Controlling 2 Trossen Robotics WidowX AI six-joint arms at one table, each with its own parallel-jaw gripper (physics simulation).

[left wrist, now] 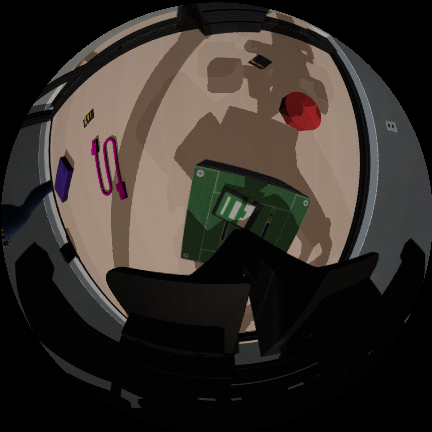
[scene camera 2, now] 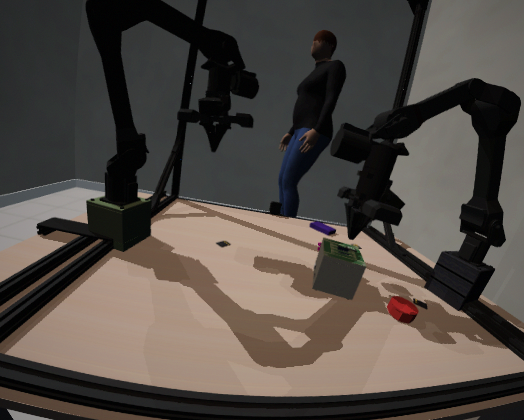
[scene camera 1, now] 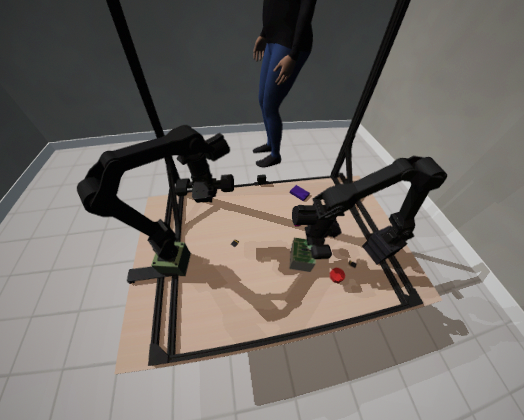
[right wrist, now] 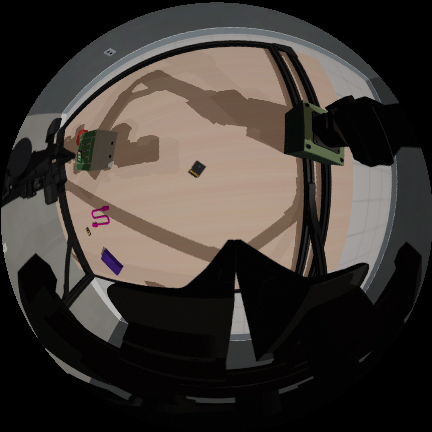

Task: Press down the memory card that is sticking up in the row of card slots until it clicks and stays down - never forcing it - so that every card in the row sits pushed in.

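Places are measured from the left arm's base along level axes (x ahead, y left, z up), in metres.
Where they show: left gripper, fingertip midpoint: (left wrist: 239, 235) (scene camera 2: 350, 239) (scene camera 1: 308, 244) (right wrist: 74, 155); right gripper, fingertip midpoint: (scene camera 2: 213, 152) (scene camera 1: 211, 201) (right wrist: 233, 245); left arm's base, origin of the base link: (scene camera 2: 468, 259) (scene camera 1: 390, 238) (right wrist: 44, 180); right arm's base, origin of the base link: (scene camera 2: 120, 200) (scene camera 1: 168, 253) (right wrist: 326, 131).
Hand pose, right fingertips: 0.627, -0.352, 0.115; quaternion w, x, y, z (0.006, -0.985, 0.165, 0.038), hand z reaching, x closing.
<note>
Things, the pixels of their top centre, and the offset from my right fingertips, as dx, dy, dz. "spot": a spot on its surface instead.
- grey box, middle of its top: (scene camera 2: 342, 251) (right wrist: 84, 150) (scene camera 1: 304, 250) -0.279, +0.244, -0.145
- green top board, middle of its top: (left wrist: 244, 231) (scene camera 2: 342, 250) (right wrist: 84, 150) (scene camera 1: 304, 250) -0.279, +0.244, -0.143
- black-framed marking, surface spot: (left wrist: 218, 205) spot: -0.309, +0.231, -0.141
- red disc, middle of its top: (left wrist: 304, 109) (scene camera 2: 404, 305) (scene camera 1: 338, 274) -0.377, +0.369, -0.204
- dark card, middle of its top: (left wrist: 260, 61) (scene camera 2: 420, 303) -0.477, +0.354, -0.228
- purple block, middle of its top: (left wrist: 59, 180) (right wrist: 109, 263) (scene camera 2: 323, 226) (scene camera 1: 299, 191) -0.468, -0.086, -0.212
- magenta cable, surface spot: (left wrist: 121, 190) spot: -0.354, +0.089, -0.223
- small gold-striped piece, middle of its top: (left wrist: 87, 117) -0.530, +0.054, -0.228
A grey box (scene camera 1: 302, 264) (scene camera 2: 338, 276) (right wrist: 104, 150) with a green top board (left wrist: 200, 200) holds the card slots. In the left wrist view, dark narrow slots (left wrist: 224, 231) and a black-framed marking (left wrist: 218, 205) show on the board; the fingers hide part of the row, and I cannot tell which card stands up. My left gripper (scene camera 2: 353, 237) (left wrist: 239, 235) is shut and empty, its tips a little above the board in scene camera 2. My right gripper (scene camera 2: 214, 150) (right wrist: 233, 245) is shut and empty, high above the table, well left of the box.
A red disc (scene camera 1: 337, 275) (scene camera 2: 402, 310) (left wrist: 300, 111) and a dark card (scene camera 2: 420, 303) (left wrist: 260, 62) lie near the box. Another card (scene camera 1: 235, 243) (right wrist: 197, 169) lies mid-table. A purple block (scene camera 1: 300, 192) (left wrist: 64, 179), a magenta cable (left wrist: 121, 190) and a small gold-striped piece (left wrist: 88, 118) lie farther back.
</note>
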